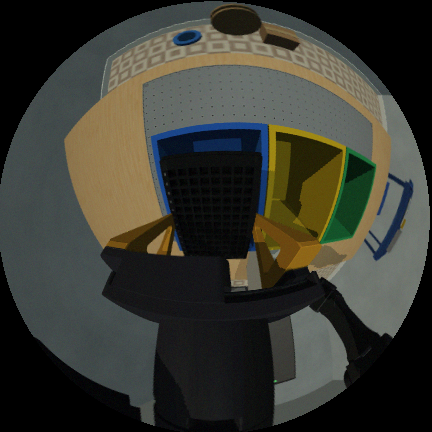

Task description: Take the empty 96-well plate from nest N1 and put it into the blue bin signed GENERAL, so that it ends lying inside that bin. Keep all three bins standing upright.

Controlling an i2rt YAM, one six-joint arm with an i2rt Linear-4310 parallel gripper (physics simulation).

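Places are measured from the arm's base along level axes (x ahead, y left, z up), in centimetres.
Pixels of known places: gripper, between the fingertips: (213,217).
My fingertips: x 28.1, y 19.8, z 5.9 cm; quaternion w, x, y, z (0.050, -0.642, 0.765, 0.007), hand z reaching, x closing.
Ahead of a thing's pixels: the offset from my fingertips to its top centre. "spot": to the spot under its first point. Level surfaces: height alone.
The black 96-well plate {dx +0.2, dy +0.0, dz +1.3 cm} (215,200) is held between the two orange fingers of my gripper (213,217), one finger at each long side. The gripper is shut on the plate. The plate hangs over the blue bin {spot: dx +5.9, dy -6.4, dz -2.9 cm} (264,150) and covers much of its opening; the bin's far wall and part of its inside show beyond the plate. The bin's sign and its floor under the plate are hidden. The blue bin stands upright. Nest N1 cannot be made out.
A yellow bin (344,175) stands upright right beside the blue one, and a green bin {spot: dx +4.6, dy -32.9, dz -2.9 cm} (374,172) stands upright beyond it. A grey perforated board {dz -20.9 cm} (210,95) lies behind the bins on the wooden table {dz -22.2 cm} (110,150). A blue-framed object (400,220) is at the far right.
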